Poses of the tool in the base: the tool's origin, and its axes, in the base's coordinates. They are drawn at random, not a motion.
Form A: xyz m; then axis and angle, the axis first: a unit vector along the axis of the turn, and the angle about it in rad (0 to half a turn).
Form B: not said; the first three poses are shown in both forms.
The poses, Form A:
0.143 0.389 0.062 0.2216 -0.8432 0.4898 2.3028
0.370 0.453 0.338 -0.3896 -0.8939 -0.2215 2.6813
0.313 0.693 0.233 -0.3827 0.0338 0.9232 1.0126
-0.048 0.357 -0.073 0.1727 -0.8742 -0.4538 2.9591
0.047 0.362 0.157 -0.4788 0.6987 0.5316 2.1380
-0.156 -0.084 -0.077 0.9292 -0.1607 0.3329 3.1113
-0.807 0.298 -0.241 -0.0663 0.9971 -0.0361 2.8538
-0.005 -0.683 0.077 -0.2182 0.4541 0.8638 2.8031
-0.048 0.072 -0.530 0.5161 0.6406 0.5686 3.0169
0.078 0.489 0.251 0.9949 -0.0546 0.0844 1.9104
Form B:
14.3 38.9 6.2 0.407 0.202 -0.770 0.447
37.0 45.3 33.8 0.228 -0.379 -0.870 -0.216
31.3 69.3 23.3 0.875 -0.186 0.016 0.448
-4.8 35.7 -7.3 0.091 0.172 -0.871 -0.452
4.7 36.2 15.7 0.481 -0.420 0.613 0.466
-15.6 -8.4 -7.7 0.015 0.929 -0.161 0.333
-80.7 29.8 -24.1 0.143 -0.066 0.987 -0.036
-0.5 -68.3 7.7 0.168 -0.215 0.448 0.851
-4.8 7.2 -53.0 0.062 0.515 0.639 0.567
7.8 48.9 25.1 0.577 0.812 -0.045 0.069

